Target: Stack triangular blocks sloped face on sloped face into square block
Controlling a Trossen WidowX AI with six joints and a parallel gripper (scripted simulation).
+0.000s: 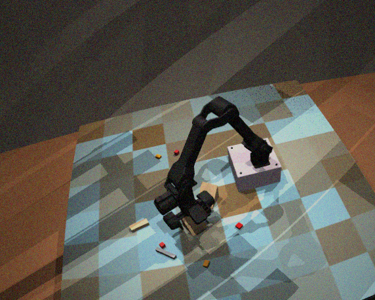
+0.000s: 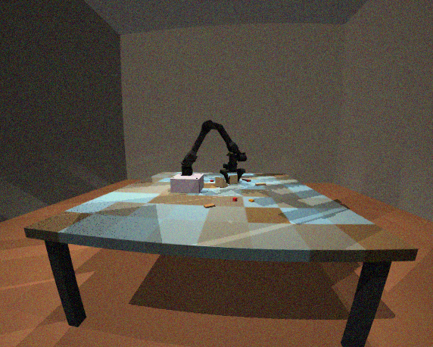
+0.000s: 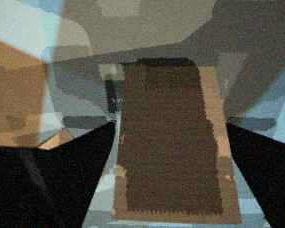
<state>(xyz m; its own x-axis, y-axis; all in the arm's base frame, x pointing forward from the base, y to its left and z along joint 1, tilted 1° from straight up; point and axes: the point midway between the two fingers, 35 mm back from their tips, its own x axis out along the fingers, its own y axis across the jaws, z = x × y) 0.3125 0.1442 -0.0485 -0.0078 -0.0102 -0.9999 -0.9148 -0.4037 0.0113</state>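
Now: the triangular block 10 mm above my gripper tip. The rest, counted from my gripper tip: tan plank 200 mm ahead, 40 mm to the right; then grey bar 120 mm ahead, 110 mm to the left.
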